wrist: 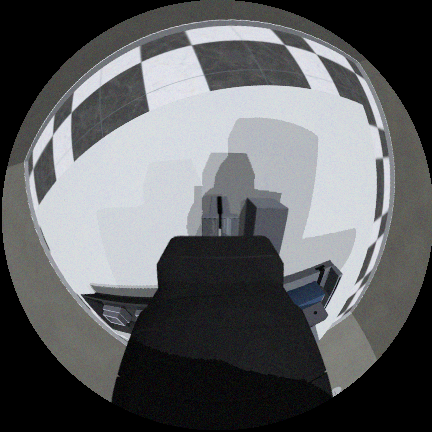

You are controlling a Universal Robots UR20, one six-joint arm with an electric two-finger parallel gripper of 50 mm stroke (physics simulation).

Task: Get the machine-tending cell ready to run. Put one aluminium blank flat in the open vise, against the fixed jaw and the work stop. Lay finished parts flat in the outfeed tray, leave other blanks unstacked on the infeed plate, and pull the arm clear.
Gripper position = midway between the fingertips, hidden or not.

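There's the gripper (218, 205) in this one, and there's a dark outfeed tray (96, 300) as well.
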